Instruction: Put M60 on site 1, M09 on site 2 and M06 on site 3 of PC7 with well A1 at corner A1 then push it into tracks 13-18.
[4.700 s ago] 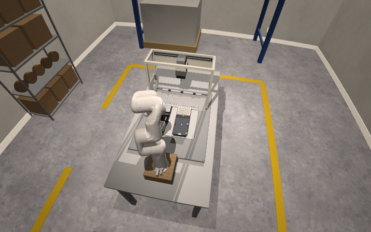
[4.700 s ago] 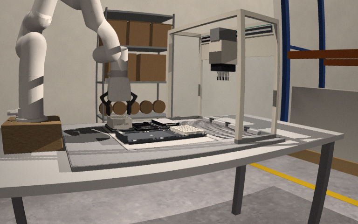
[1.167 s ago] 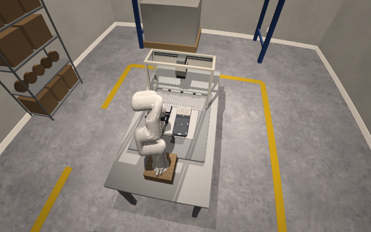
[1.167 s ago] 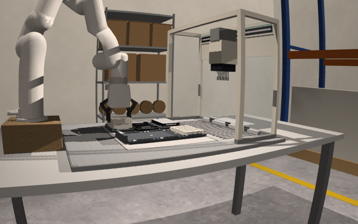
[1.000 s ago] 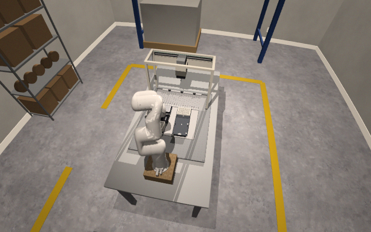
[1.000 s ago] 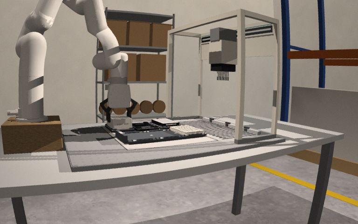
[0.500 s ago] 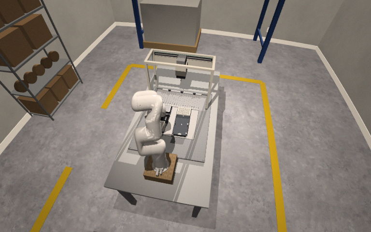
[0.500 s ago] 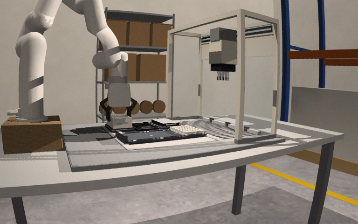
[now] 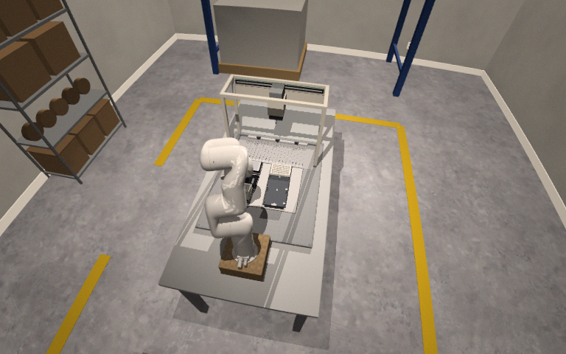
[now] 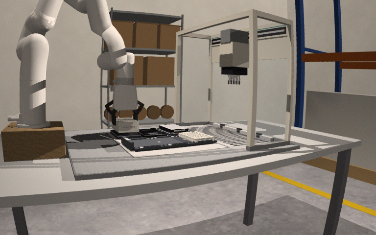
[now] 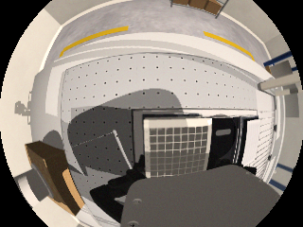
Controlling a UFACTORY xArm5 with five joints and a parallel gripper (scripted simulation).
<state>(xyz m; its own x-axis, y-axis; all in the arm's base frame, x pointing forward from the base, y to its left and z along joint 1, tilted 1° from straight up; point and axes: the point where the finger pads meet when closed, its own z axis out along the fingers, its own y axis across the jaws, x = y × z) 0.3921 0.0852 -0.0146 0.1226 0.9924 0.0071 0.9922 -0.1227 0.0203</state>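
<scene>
The dark nest S1 lies 5 cm below my hand. Also, from my hand: plate nest S2: 11 cm ahead, 5 cm below, 2 cm to the right; 96-well plate M06: 23 cm to the right, 20 cm ahead, 4 cm below; carrier PC7: 22 cm to the right, 9 cm ahead, 4 cm below.
</scene>
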